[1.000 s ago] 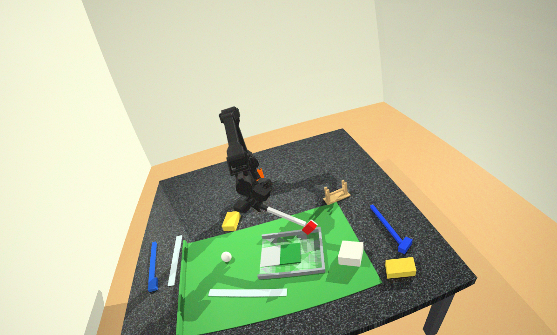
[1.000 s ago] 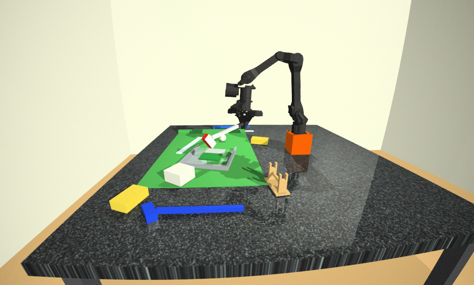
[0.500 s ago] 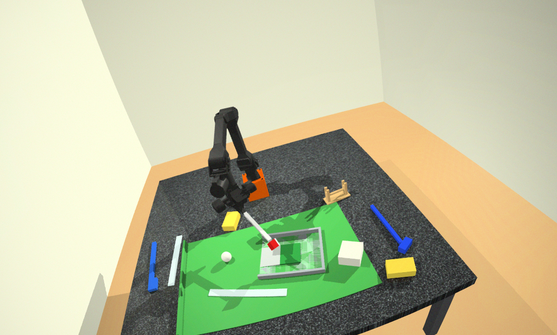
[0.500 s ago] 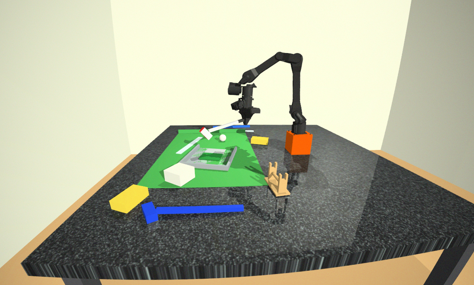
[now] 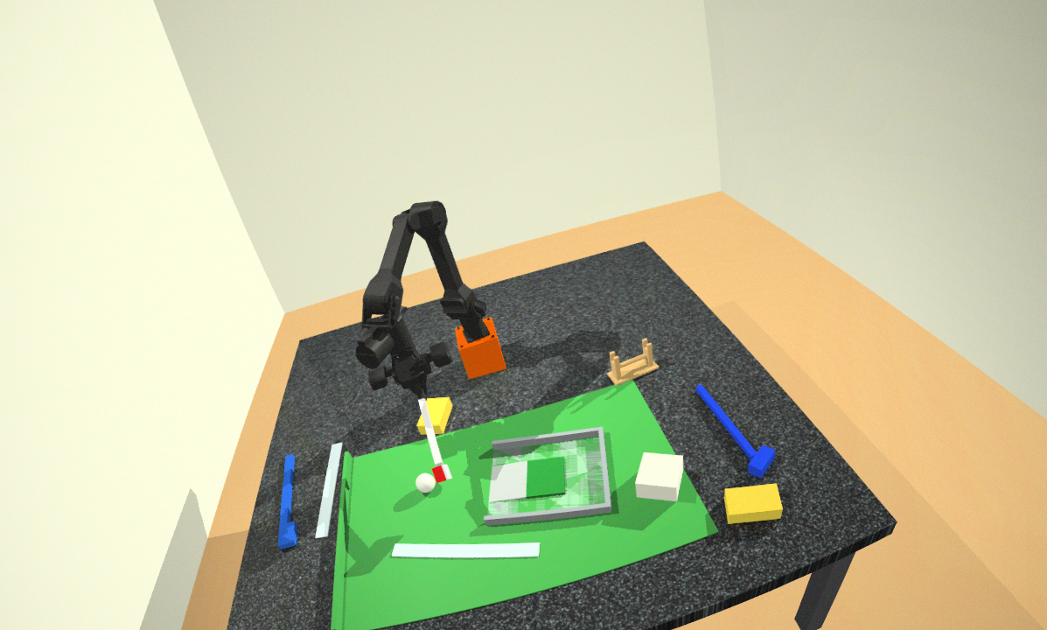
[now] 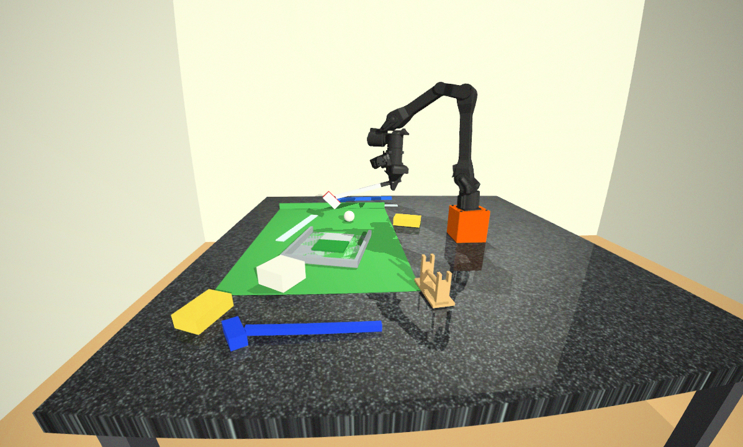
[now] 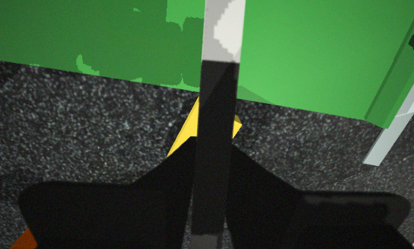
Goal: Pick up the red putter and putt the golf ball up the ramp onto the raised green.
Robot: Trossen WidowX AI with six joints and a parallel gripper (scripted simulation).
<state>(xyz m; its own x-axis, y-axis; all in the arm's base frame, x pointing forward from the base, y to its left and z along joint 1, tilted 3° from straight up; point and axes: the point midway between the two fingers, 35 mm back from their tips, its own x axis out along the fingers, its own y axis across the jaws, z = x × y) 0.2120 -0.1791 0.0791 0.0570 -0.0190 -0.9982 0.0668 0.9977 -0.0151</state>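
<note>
Now: gripper tip 12 cm short of the red putter. From my gripper tip the other things lie so: white golf ball (16 cm ahead, 11 cm below, 6 cm to the right); then white block (39 cm ahead, 37 cm to the left, 11 cm below); then wooden stand (50 cm to the left, 10 cm below, 5 cm ahead).
</note>
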